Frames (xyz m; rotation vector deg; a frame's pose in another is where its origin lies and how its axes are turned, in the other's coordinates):
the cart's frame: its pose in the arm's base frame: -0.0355 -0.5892 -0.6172 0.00 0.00 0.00
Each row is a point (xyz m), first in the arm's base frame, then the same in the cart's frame.
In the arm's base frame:
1: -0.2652 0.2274 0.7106
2: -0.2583 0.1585 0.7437
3: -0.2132 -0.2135 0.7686
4: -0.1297 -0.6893 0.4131
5: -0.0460 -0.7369 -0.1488
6: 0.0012 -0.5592 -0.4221
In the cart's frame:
1: -0.2297 0.8166 1.3278
2: -0.2228 0.7477 1.3609
3: -0.1777 0.3757 1.3858
4: -0.0942 -0.1001 1.0303
5: -0.0105 -0.1477 0.4684
6: 0.0367 0.0300 0.1951

